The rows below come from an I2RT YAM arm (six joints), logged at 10 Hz.
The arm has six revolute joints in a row. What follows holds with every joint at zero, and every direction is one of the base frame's. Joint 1 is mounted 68.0 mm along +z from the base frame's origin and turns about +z. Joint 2 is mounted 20.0 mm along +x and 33.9 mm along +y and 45.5 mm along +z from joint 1 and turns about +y. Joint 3 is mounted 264.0 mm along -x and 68.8 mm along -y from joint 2 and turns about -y. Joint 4 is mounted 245.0 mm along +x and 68.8 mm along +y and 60.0 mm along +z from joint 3 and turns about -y. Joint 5 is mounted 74.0 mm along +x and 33.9 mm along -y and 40.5 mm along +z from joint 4 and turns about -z. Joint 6 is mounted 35.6 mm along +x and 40.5 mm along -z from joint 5 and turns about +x. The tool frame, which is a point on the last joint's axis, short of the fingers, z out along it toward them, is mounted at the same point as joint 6; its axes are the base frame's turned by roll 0.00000, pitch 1.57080 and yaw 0.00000 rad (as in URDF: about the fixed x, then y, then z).
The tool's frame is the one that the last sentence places.
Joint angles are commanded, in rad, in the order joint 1, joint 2, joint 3, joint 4, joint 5, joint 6. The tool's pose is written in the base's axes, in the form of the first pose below.
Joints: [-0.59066, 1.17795, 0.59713, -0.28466, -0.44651, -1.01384]
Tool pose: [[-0.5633 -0.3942 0.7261 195.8], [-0.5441 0.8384 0.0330 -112.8], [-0.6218 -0.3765 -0.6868 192.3], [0 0 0 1]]
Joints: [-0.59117, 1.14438, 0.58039, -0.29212, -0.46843, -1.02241]
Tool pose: [[-0.5416 -0.4040 0.7372 191.0], [-0.5535 0.8314 0.0489 -108.9], [-0.6327 -0.3815 -0.6739 193.7], [0 0 0 1]]
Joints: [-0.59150, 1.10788, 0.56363, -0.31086, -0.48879, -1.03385]
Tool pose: [[-0.5237 -0.4173 0.7427 185.3], [-0.5621 0.8243 0.0668 -104.3], [-0.6401 -0.3825 -0.6663 194.6], [0 0 0 1]]
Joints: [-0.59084, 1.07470, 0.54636, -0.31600, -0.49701, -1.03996]
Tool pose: [[-0.5097 -0.4206 0.7505 180.6], [-0.5709 0.8180 0.0707 -100.7], [-0.6436 -0.3924 -0.6571 195.3], [0 0 0 1]]
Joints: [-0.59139, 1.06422, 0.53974, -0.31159, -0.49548, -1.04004]
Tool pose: [[-0.5066 -0.4169 0.7547 179.3], [-0.5737 0.8164 0.0659 -100.0], [-0.6436 -0.3996 -0.6528 195.4], [0 0 0 1]]
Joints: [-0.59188, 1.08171, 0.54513, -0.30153, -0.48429, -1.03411]
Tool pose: [[-0.5177 -0.4099 0.7510 181.7], [-0.5685 0.8208 0.0561 -102.2], [-0.6394 -0.3979 -0.6579 194.4], [0 0 0 1]]
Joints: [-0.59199, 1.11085, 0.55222, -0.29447, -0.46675, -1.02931]
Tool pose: [[-0.5388 -0.4054 0.7385 184.8], [-0.5599 0.8273 0.0457 -105.0], [-0.6294 -0.3889 -0.6727 191.4], [0 0 0 1]]
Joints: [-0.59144, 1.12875, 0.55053, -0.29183, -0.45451, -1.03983]
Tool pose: [[-0.5506 -0.4125 0.7257 185.8], [-0.5635 0.8251 0.0414 -106.0], [-0.6159 -0.3861 -0.6868 187.5], [0 0 0 1]]
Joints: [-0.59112, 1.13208, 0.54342, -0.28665, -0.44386, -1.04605]
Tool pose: [[-0.5572 -0.4140 0.7198 185.3], [-0.5673 0.8228 0.0341 -106.0], [-0.6063 -0.3894 -0.6934 184.9], [0 0 0 1]]
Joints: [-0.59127, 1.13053, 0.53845, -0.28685, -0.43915, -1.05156]
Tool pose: [[-0.5598 -0.4165 0.7164 184.5], [-0.5707 0.8206 0.0311 -105.6], [-0.6008 -0.3914 -0.6970 183.6], [0 0 0 1]]
